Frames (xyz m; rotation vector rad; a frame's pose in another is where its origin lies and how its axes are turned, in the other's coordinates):
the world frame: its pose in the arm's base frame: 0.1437 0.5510 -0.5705 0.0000 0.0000 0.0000
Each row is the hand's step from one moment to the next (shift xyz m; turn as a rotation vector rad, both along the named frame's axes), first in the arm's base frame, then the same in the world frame.
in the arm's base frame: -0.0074 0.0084 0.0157 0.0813 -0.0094 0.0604
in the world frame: -0.0074 0.0084 0.0157 0.0813 -0.0094 0.0604
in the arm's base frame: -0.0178 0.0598 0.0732 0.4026 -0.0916 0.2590
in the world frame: -0.0178 0.0598 0.0732 0.4026 -0.0916 0.2590
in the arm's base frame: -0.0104 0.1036 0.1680 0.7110 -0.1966 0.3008
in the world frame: -0.0104 0.1036 0.1680 0.7110 -0.1966 0.3008
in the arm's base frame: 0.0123 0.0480 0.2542 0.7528 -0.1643 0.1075
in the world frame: 0.0123 0.0480 0.2542 0.7528 -0.1643 0.1075
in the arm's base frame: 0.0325 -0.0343 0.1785 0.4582 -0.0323 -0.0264
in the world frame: 0.0325 -0.0343 0.1785 0.4582 -0.0323 -0.0264
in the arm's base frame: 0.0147 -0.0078 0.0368 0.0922 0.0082 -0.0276
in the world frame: 0.0147 -0.0078 0.0368 0.0922 0.0082 -0.0276
